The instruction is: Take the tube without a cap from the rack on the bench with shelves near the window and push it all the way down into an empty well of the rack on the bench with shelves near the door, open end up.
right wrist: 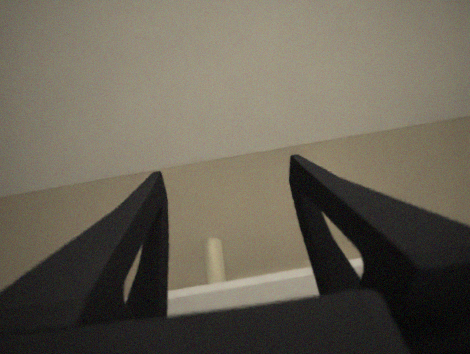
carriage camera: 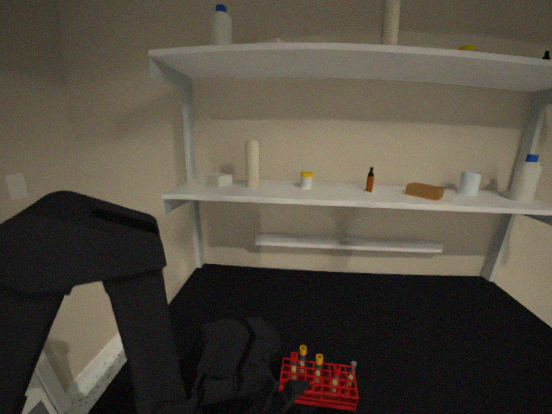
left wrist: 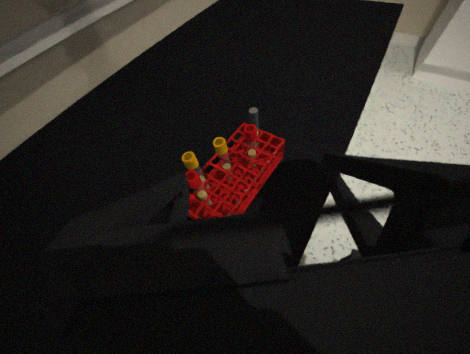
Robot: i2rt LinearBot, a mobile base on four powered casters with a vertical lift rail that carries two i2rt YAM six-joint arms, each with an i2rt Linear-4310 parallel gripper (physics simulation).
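A red rack [carriage camera: 327, 401] [left wrist: 272, 166] stands on the black bench. A clear uncapped tube [carriage camera: 353, 365] [left wrist: 254, 118] stands upright at its back right corner in the carriage view. Two yellow-capped tubes and two red-capped tubes stand in other wells. My left gripper [left wrist: 253, 170] is open and empty, its fingers spread wide; in the carriage view a fingertip overlaps the rack's front left part. The left arm hides part of the rack in the left wrist view. My right gripper [right wrist: 227, 175] is partly open and empty, facing the upper wall and ceiling. Another rack does not show.
Above the bench [carriage camera: 400, 320] hang a lower shelf [carriage camera: 340, 200] and an upper shelf [carriage camera: 350, 62] with bottles and jars. A rail [carriage camera: 345, 244] runs along the back wall. The speckled floor [left wrist: 415, 120] lies beyond the bench edge. A pale cylinder [right wrist: 215, 261] shows between the right fingers, farther off.
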